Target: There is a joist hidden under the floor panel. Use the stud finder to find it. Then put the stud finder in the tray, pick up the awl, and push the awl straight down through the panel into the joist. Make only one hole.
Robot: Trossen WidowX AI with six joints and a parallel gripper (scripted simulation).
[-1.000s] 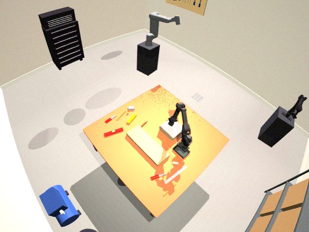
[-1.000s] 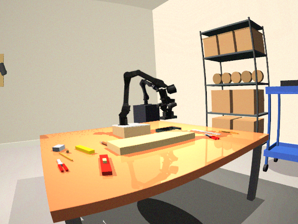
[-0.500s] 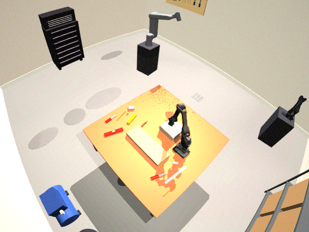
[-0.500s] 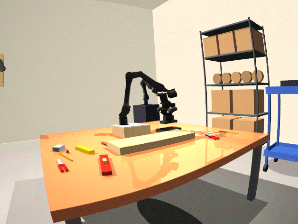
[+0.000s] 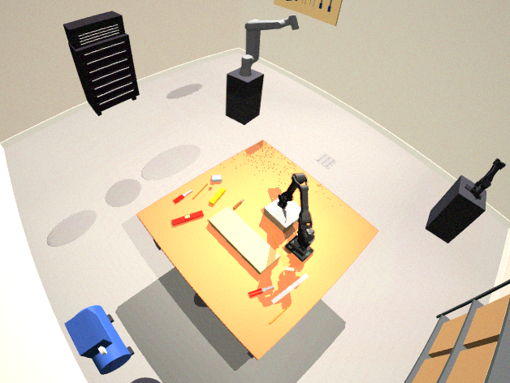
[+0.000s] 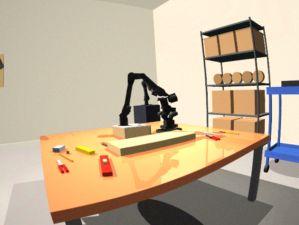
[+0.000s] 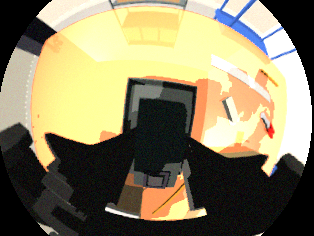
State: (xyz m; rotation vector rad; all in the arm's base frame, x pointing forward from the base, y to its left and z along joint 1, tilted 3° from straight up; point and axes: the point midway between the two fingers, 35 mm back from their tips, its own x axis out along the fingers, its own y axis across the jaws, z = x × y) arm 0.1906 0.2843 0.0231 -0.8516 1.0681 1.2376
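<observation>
Now: gripper tip 1 cm to the left of the dark tray and 5 cm above it. The rest, counted from my gripper tip: awl 5 cm behind, 56 cm to the right, 5 cm below; dark stud finder 2 cm to the right, 2 cm above; white ruler 27 cm ahead, 10 cm to the left, 6 cm below.
</observation>
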